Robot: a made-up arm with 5 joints. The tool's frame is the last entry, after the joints.
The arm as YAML. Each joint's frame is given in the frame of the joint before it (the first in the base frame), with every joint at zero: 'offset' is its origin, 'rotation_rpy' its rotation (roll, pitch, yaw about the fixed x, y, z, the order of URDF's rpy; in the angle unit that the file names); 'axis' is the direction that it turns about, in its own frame. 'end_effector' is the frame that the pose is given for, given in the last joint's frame.
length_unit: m
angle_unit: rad
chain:
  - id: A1
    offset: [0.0, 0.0, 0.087]
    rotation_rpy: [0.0, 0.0, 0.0]
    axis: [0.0, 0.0, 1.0]
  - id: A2
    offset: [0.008, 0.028, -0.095]
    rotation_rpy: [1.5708, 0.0, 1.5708]
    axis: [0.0, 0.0, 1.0]
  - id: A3
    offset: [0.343, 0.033, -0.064]
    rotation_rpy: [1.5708, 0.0, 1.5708]
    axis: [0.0, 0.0, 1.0]
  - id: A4
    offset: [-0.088, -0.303, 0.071]
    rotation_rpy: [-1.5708, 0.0, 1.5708]
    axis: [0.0, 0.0, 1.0]
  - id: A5
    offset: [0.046, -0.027, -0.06]
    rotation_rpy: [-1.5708, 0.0, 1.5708]
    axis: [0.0, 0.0, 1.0]
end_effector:
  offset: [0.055, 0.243, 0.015]
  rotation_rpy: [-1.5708, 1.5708, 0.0]
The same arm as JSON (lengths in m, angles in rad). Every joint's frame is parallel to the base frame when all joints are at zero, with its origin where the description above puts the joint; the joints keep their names.
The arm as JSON. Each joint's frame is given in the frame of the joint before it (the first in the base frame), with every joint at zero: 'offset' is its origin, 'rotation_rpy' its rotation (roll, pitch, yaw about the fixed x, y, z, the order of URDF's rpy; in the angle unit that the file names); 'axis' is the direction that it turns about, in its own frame. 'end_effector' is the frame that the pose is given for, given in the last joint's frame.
{"length_unit": "m", "angle_unit": "rad", "chain": [{"id": "A1", "offset": [0.0, 0.0, 0.087], "rotation_rpy": [0.0, 0.0, 0.0], "axis": [0.0, 0.0, 1.0]}, {"id": "A2", "offset": [0.008, 0.028, -0.095], "rotation_rpy": [0.0, 0.0, 0.0], "axis": [1.0, 0.0, 0.0]}, {"id": "A3", "offset": [-0.064, 0.343, 0.033], "rotation_rpy": [0.0, 0.0, 0.0], "axis": [0.0, 1.0, 0.0]}, {"id": "A4", "offset": [-0.303, 0.071, -0.088], "rotation_rpy": [0.0, 0.0, 0.0], "axis": [0.0, 0.0, -1.0]}, {"id": "A5", "offset": [0.046, 0.027, 0.06], "rotation_rpy": [0.0, 0.0, 0.0], "axis": [-1.0, 0.0, 0.0]}], "end_effector": {"offset": [-0.015, -0.055, 0.243], "rotation_rpy": [0.0, 0.0, 0.0]}}
